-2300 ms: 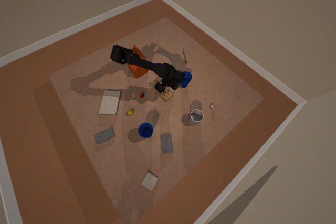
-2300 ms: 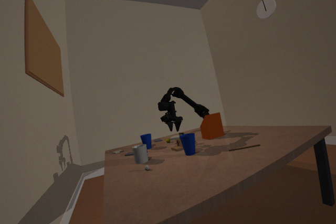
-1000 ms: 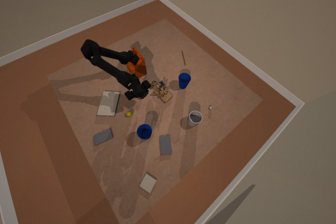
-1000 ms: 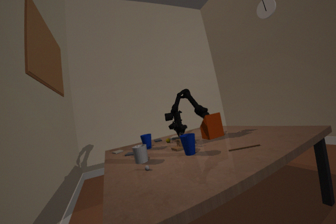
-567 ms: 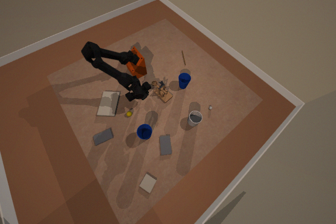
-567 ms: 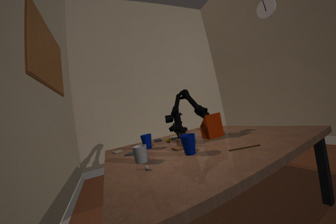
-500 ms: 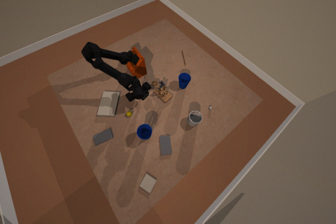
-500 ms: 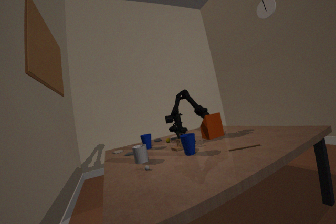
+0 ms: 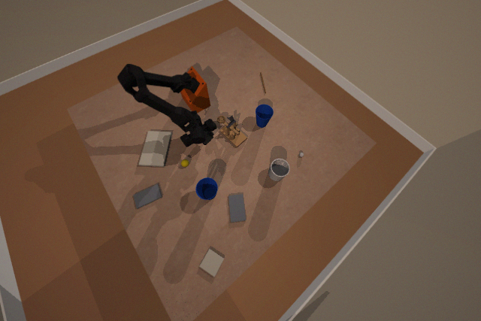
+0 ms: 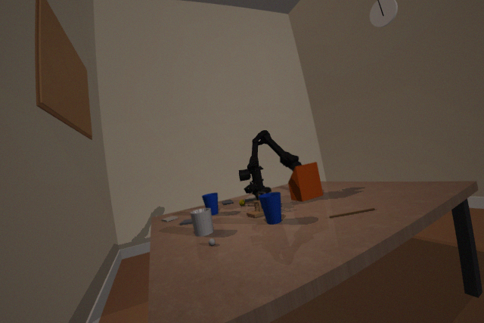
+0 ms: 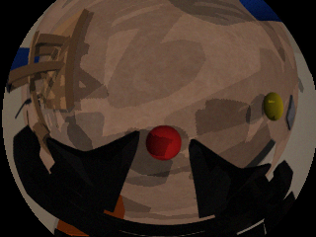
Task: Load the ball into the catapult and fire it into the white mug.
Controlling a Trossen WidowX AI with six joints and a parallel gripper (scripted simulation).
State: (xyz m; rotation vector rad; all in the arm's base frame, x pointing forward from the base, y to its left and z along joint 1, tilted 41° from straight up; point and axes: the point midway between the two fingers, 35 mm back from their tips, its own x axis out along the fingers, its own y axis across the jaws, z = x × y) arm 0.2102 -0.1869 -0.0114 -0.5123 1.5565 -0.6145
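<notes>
My gripper tip is 170 mm to the right of the wooden catapult, 50 mm short of it and 40 mm below it. The rest, counted from my gripper tip: yellow ball 140 mm to the right, 60 mm ahead, 10 mm above; then flat white block 220 mm to the right, 110 mm behind; then red ball 10 mm above.
</notes>
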